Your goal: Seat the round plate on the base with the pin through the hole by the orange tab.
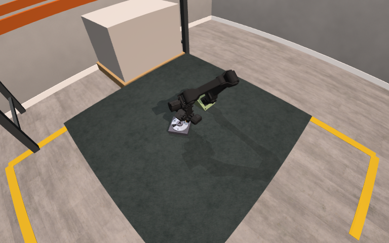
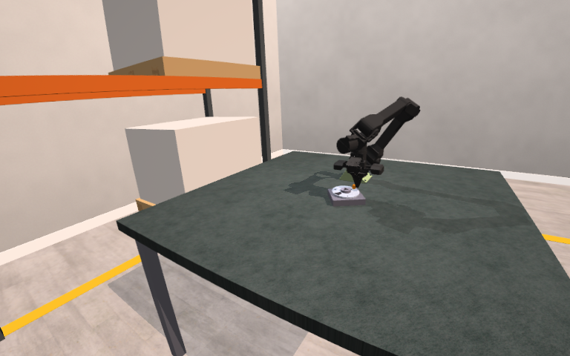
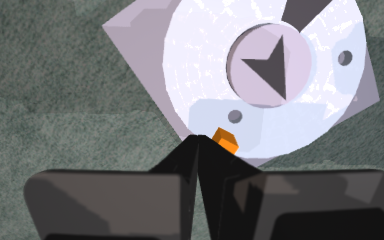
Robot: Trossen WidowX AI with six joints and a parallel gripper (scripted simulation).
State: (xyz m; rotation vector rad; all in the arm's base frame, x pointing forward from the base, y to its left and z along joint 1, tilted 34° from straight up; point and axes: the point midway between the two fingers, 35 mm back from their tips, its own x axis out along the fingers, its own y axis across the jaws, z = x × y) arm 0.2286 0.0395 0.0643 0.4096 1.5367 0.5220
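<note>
My gripper is now 40 mm short of the round hub, 30 mm to the left of it and 40 mm above it. Round my hand: round white plate (40 mm ahead, 30 mm to the right, 40 mm below).
</note>
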